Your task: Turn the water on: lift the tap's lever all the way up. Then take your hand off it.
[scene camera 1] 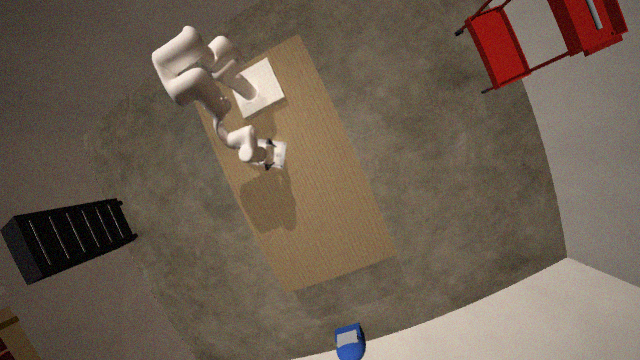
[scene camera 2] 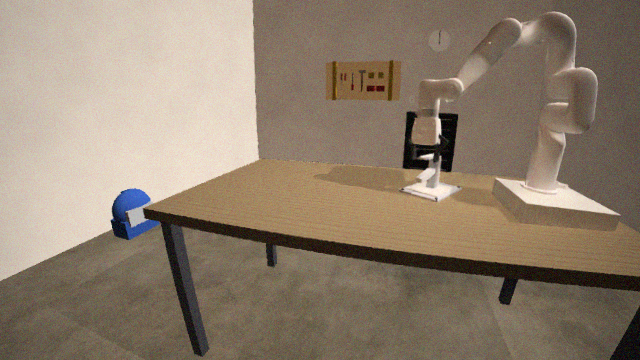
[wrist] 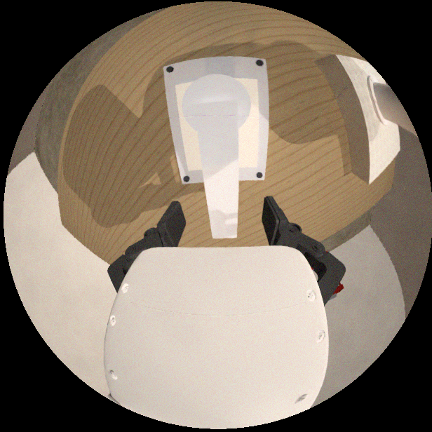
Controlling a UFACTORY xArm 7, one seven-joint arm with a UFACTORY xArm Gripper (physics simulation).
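Pixels of known places: gripper, fingertip midpoint: [scene camera 1: 273,154] [scene camera 2: 424,160]; arm's base, origin of the base link: [scene camera 1: 250,93] [scene camera 2: 537,189].
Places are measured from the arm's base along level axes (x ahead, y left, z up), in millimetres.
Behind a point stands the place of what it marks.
A white tap [scene camera 2: 434,175] {z 7, x 383, y -25 mm} stands upright on a pale base plate [scene camera 1: 281,162] {z -56, x 477, y 19 mm} [scene camera 2: 445,193] {z -55, x 333, y 1 mm} [wrist: 174,125] with dark corner screws. Its flat white lever [scene camera 2: 425,156] {z 92, x 428, y 34 mm} [wrist: 221,185] sticks out from the top of the post, above the shorter spout, and looks close to level in scene camera 2. My gripper [scene camera 1: 269,154] {z 75, x 432, y 33 mm} [scene camera 2: 428,151] {z 75, x 432, y 33 mm} [wrist: 221,209] is open, pointing down at the tap's top. In the wrist view the lever's free end lies between the two dark fingers, with a gap on each side. The gripper body hides the tap's post in scene camera 1.
The tap stands on a wooden table [scene camera 1: 335,200] {z -64, x 832, y 264 mm} [scene camera 2: 300,215] {z -64, x 791, y 372 mm} [wrist: 305,170]. The arm's thick white base block [scene camera 1: 272,97] {z 3, x 86, y 126 mm} [scene camera 2: 555,207] {z -1, x 21, y 192 mm} [wrist: 357,105] is beside it. A blue object [scene camera 1: 350,347] [scene camera 2: 131,202], a red cart [scene camera 1: 492,50] and a black rack [scene camera 1: 25,255] [scene camera 2: 409,150] are beyond the table.
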